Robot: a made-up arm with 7 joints. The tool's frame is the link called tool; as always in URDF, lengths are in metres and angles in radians. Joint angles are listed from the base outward.
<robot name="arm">
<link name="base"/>
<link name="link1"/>
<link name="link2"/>
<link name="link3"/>
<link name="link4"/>
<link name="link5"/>
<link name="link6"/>
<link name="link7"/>
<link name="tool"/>
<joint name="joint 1" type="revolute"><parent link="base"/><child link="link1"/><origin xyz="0 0 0.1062"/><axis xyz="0 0 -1"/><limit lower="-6.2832" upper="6.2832"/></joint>
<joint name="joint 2" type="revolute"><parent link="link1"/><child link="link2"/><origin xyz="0 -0.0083 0.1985"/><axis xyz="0 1 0"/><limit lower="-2.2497" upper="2.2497"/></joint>
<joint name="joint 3" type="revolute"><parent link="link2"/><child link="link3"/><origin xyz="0 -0.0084 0.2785"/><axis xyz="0 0 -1"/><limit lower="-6.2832" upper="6.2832"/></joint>
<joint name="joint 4" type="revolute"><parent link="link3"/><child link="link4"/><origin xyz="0 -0.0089 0.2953"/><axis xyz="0 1 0"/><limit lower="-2.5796" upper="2.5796"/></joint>
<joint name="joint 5" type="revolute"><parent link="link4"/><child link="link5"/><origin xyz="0 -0.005 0.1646"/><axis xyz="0 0 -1"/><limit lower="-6.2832" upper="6.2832"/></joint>
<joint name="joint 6" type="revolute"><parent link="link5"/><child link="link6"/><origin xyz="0 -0.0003 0.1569"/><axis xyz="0 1 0"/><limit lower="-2.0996" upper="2.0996"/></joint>
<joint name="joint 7" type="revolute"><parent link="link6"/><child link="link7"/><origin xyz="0 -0.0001 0.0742"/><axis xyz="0 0 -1"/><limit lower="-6.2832" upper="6.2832"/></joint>
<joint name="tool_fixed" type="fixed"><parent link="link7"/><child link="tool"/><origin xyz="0 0 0" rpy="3.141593 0 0"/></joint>
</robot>
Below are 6 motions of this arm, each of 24 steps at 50 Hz.
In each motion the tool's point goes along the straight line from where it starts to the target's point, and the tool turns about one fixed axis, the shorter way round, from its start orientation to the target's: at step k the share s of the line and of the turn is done. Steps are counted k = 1, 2, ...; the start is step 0. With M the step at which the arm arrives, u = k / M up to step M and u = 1 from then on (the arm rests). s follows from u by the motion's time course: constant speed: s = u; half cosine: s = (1 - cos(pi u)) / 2; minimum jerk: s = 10 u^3 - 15 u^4 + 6 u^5.
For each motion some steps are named. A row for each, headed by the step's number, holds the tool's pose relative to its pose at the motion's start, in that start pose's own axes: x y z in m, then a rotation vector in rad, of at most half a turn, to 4 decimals.
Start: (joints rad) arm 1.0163 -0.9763 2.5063 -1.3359 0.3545 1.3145 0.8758
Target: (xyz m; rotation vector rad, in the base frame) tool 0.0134 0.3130 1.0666 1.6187 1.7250 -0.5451
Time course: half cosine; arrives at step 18
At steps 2, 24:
2: -0.0067 0.0024 0.0037 0.0009 0.0101 0.0005
24: -0.2238 0.0806 0.1236 0.0289 0.3350 0.0157

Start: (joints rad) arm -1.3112 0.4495 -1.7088 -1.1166 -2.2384 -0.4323 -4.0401
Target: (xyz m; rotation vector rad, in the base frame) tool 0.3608 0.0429 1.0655 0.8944 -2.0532 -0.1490
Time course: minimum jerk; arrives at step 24
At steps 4, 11, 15, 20, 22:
4: 0.0011 -0.0091 0.0051 -0.0087 -0.0095 -0.0375
11: 0.0134 -0.1081 0.0606 -0.1039 -0.1133 -0.4462
15: 0.0231 -0.1856 0.1040 -0.1783 -0.1944 -0.7659
20: 0.0307 -0.2469 0.1384 -0.2372 -0.2587 -1.0192
22: 0.0317 -0.2547 0.1427 -0.2447 -0.2669 -1.0513

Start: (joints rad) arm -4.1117 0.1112 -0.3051 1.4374 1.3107 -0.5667 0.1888
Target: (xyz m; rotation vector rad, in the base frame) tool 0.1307 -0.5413 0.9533 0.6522 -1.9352 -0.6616
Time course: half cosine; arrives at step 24
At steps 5, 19, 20, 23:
5: -0.0239 0.0012 -0.0201 0.0575 0.0984 0.0381
19: -0.2076 0.0102 -0.1746 0.4989 0.8538 0.3304
20: -0.2160 0.0106 -0.1817 0.5191 0.8884 0.3438
23: -0.2305 0.0113 -0.1939 0.5540 0.9481 0.3669

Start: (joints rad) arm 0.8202 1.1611 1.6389 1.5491 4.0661 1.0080 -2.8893
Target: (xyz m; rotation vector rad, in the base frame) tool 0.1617 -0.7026 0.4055 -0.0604 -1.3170 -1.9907
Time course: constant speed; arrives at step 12
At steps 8, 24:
8: -0.0681 -0.0449 -0.0525 0.0370 0.1937 0.0084
24: -0.1022 -0.0673 -0.0787 0.0555 0.2906 0.0126

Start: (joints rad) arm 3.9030 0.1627 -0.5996 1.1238 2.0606 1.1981 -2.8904
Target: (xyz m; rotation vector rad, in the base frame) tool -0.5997 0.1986 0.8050 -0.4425 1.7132 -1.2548
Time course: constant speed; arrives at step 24
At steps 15, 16, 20, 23, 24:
15: 0.1596 0.0974 0.0555 0.0811 -0.6074 0.0881
16: 0.1702 0.1039 0.0592 0.0865 -0.6479 0.0939
20: 0.2128 0.1299 0.0739 0.1081 -0.8099 0.1174
23: 0.2447 0.1493 0.0850 0.1244 -0.9314 0.1350
24: 0.2553 0.1558 0.0887 0.1298 -0.9719 0.1409

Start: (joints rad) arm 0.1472 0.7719 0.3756 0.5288 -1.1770 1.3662 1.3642
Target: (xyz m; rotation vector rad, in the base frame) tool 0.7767 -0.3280 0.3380 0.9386 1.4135 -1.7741
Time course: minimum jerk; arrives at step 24
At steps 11, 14, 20, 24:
11: 0.1899 0.0175 -0.0631 -0.2848 0.1280 -0.2311
14: 0.2939 0.0271 -0.0977 -0.4407 0.1981 -0.3576
20: 0.4338 0.0400 -0.1442 -0.6506 0.2925 -0.5278
24: 0.4498 0.0415 -0.1495 -0.6745 0.3032 -0.5473

